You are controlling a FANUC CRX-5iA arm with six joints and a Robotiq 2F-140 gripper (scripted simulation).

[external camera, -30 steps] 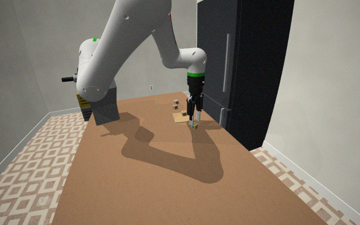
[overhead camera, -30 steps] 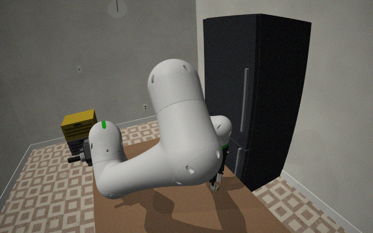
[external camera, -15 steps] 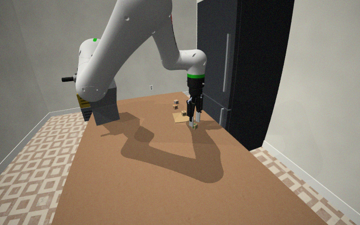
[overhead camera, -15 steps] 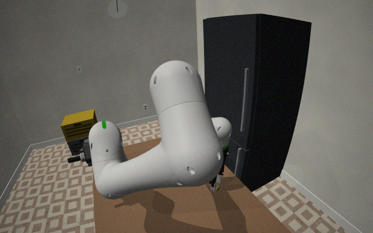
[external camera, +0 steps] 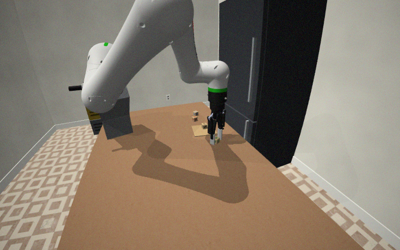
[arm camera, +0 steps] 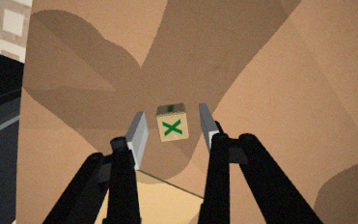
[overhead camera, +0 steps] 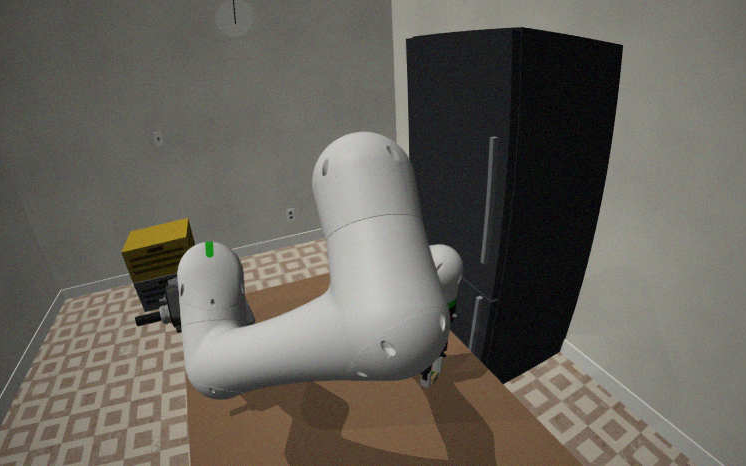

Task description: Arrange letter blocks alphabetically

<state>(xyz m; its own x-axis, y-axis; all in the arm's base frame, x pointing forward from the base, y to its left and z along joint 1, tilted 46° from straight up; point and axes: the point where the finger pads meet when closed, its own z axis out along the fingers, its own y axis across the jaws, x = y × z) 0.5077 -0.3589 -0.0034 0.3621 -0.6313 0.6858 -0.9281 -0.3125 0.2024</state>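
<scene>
The X block lies 20 mm below my hand. The rest, counted from my hand: R block (320 mm to the left, 20 mm below, 20 mm ahead); then block marked 9 (180 mm to the left, 20 mm below, 20 mm ahead); then tan mat (160 mm to the left, 30 mm below, 10 mm ahead).
</scene>
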